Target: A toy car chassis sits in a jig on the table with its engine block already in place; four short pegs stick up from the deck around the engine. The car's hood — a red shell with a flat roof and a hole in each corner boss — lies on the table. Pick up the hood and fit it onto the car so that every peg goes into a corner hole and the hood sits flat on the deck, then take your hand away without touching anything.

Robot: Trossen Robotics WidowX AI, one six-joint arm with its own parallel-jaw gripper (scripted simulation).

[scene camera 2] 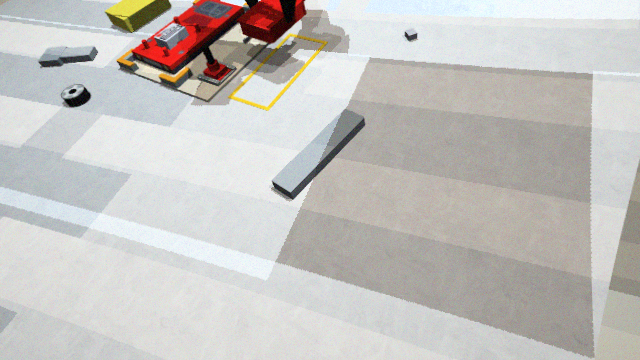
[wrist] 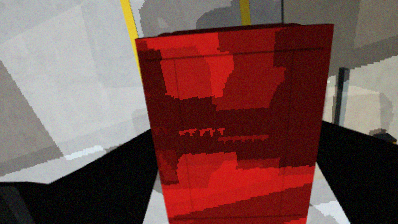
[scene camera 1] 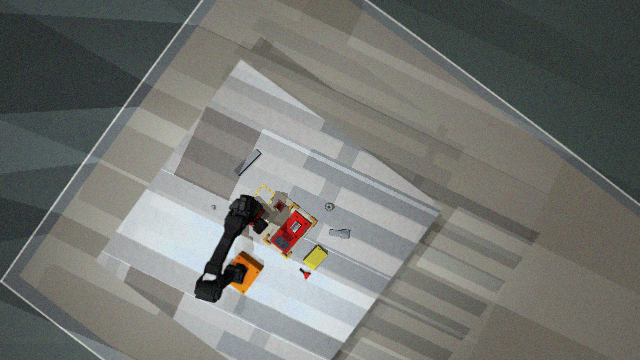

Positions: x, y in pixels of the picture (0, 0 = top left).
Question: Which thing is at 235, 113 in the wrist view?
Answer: A red hood.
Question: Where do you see a grey bar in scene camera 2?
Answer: At 290, 181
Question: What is my gripper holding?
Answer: A red hood.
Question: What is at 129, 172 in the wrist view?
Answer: My gripper.
